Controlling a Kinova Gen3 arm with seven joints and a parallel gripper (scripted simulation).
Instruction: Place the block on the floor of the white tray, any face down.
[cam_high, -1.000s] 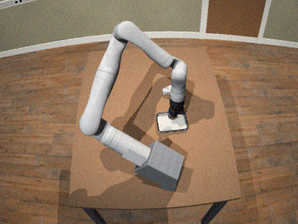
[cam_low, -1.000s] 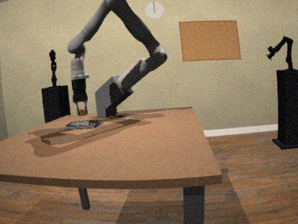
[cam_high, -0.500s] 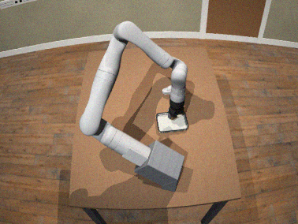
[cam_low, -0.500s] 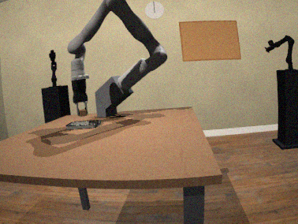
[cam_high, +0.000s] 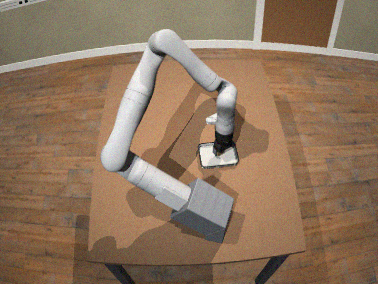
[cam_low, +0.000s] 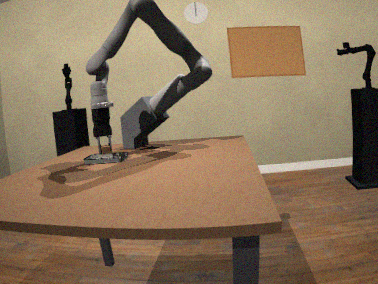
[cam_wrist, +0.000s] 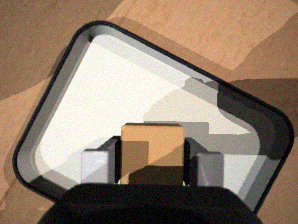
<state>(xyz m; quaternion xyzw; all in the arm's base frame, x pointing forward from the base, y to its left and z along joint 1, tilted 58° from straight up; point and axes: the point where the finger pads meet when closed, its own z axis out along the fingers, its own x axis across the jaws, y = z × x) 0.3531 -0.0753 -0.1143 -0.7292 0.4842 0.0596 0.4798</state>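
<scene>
Now: hand 4 cm above the white tray. Also, from my hand: tan wooden block 1 cm below.
</scene>
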